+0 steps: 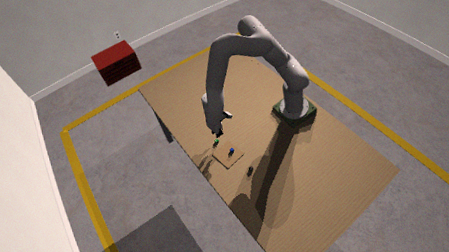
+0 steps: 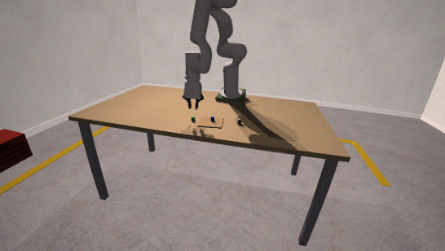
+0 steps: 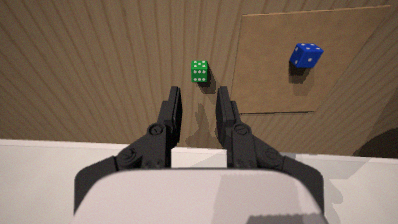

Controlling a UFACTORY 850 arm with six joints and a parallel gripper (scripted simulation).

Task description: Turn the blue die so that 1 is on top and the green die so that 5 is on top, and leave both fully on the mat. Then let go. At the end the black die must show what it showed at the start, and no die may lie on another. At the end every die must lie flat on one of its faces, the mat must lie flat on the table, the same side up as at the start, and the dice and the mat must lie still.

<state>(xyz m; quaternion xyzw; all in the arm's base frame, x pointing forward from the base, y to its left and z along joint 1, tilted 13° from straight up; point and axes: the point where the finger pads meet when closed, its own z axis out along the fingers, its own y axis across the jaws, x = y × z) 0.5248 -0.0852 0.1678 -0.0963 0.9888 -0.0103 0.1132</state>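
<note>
My gripper is now 10 mm short of the green die and 80 mm above it. Also, from my hand: mat: 10 mm behind, 120 mm to the left, 90 mm below; then black die: 60 mm behind, 280 mm to the left, 80 mm below; then blue die: 40 mm behind, 120 mm to the left, 80 mm below.
</note>
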